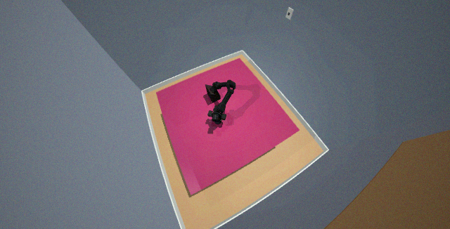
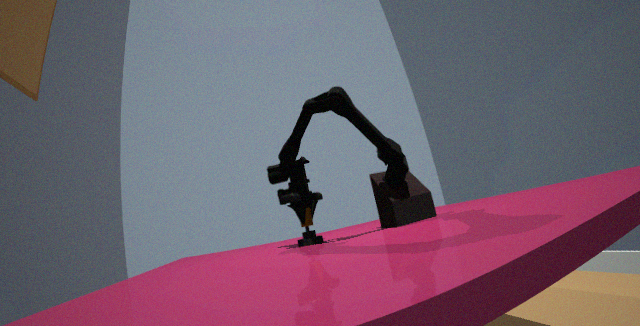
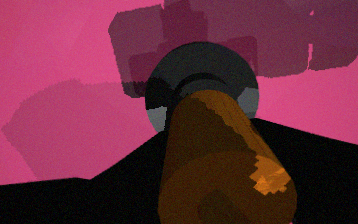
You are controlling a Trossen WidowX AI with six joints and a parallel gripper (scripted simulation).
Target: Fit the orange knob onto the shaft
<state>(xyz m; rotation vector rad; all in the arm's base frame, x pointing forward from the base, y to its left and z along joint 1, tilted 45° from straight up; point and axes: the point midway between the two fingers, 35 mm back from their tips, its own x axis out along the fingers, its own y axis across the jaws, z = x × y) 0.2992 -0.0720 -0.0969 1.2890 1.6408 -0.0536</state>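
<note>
My gripper tip is now 2 cm below the orange knob. Also, from my gripper tip: dark shaft (4 cm below).
</note>
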